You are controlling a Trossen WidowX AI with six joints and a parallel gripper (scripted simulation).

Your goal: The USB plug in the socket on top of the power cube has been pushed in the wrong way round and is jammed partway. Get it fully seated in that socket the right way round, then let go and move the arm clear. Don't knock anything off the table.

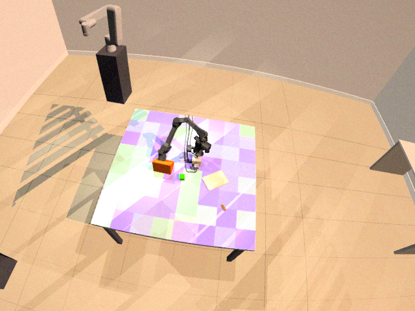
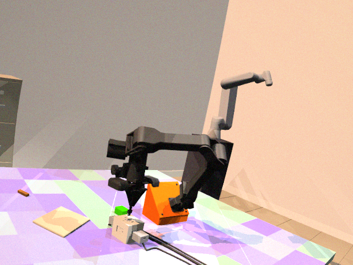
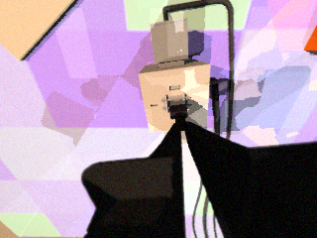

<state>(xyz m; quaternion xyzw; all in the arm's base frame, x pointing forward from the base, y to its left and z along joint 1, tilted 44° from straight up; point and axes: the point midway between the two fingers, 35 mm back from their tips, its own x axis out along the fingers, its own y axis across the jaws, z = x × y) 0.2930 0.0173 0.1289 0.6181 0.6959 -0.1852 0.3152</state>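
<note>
Right now my gripper tip is 60 mm above the socket. The rest, counted from my gripper tip: small green block (190 mm to the right, 110 mm below, 90 mm behind); then flat tan board (200 mm ahead, 140 mm to the right, 120 mm below); then dark USB plug (20 mm below).
</note>
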